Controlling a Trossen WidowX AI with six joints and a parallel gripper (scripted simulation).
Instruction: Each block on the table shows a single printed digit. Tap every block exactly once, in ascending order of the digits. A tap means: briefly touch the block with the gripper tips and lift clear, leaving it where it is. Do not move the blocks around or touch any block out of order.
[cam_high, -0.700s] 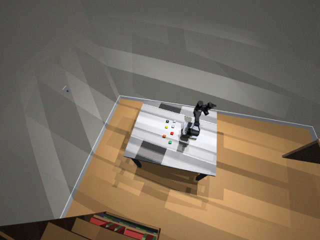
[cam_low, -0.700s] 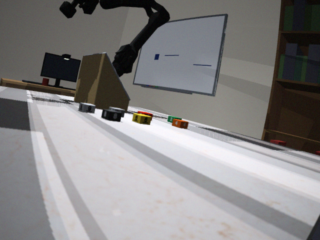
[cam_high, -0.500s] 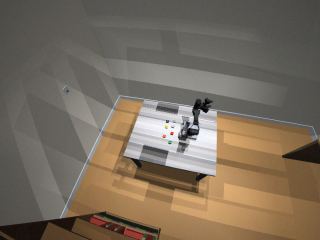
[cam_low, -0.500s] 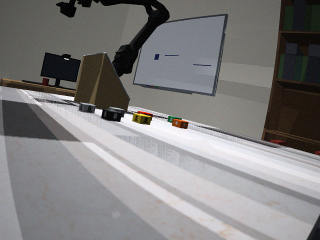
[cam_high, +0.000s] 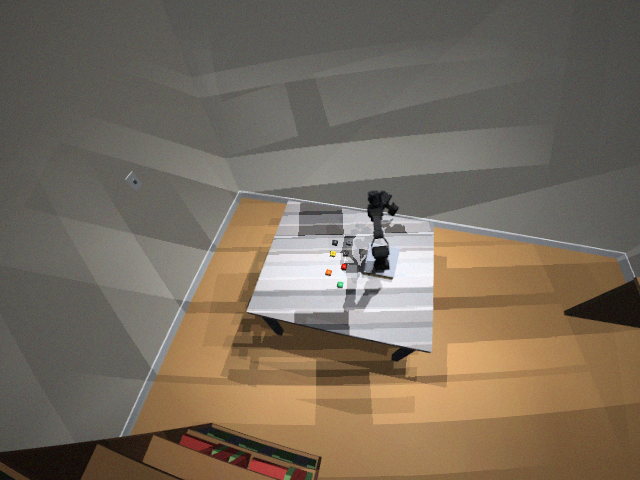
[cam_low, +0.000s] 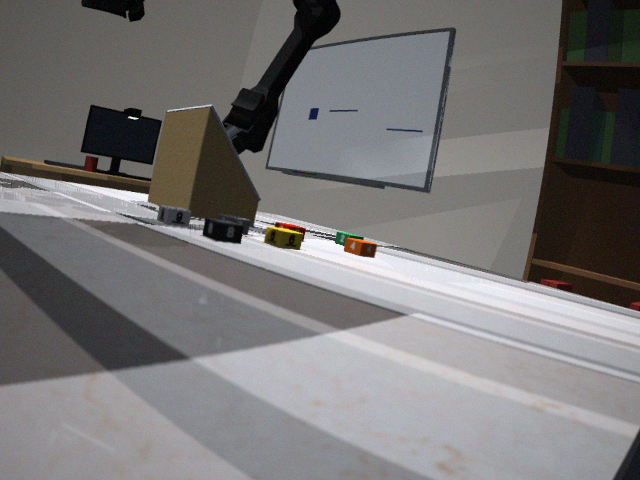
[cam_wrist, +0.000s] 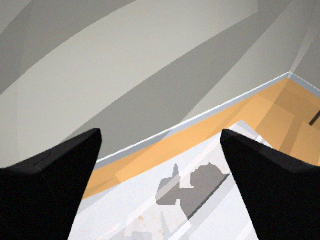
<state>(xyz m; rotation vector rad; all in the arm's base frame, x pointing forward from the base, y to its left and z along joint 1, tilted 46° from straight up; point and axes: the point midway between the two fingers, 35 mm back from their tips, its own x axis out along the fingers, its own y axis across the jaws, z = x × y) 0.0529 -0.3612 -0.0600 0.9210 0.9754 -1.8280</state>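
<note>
My gripper tip is now 190 mm short of the green block, 490 mm to the right of it and 300 mm above it. From my gripper tip the other things lie so: yellow block 280 mm ahead, 290 mm to the left, 300 mm below; pale grey block 200 mm ahead, 170 mm to the left, 300 mm below; black block 290 mm ahead, 200 mm to the left, 300 mm below.
</note>
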